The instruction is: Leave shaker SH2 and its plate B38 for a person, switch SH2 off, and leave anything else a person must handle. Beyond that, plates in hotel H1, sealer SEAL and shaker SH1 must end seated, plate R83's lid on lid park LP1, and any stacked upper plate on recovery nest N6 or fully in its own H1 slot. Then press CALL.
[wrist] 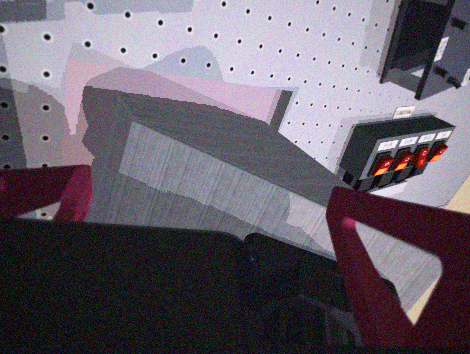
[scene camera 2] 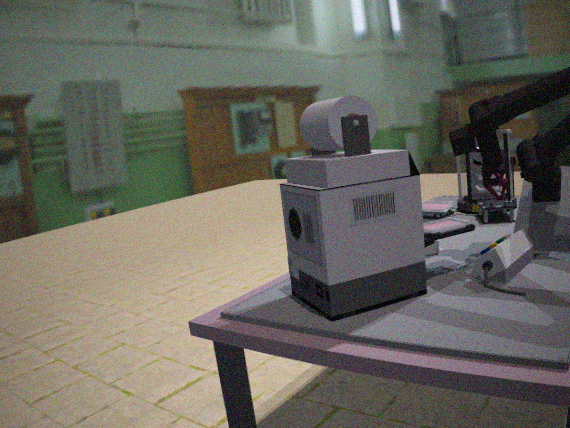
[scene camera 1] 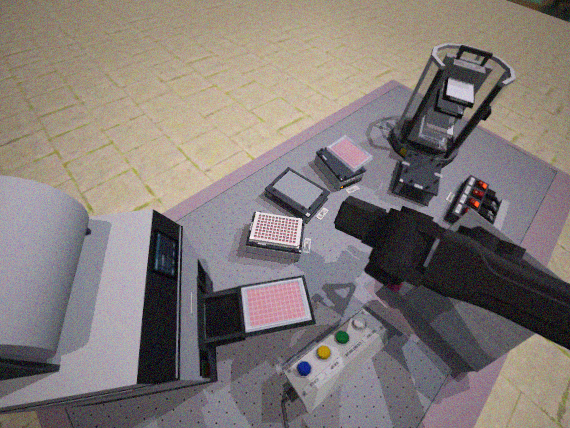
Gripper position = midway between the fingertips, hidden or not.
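Open and holding nothing, the gripper (scene camera 2: pixel 500 189) (wrist: pixel 215 191) is visible both in scene camera 2 and in the wrist view. The scene also has a grey lid (scene camera 1: pixel 302 192); in the wrist view the lid is out of frame.
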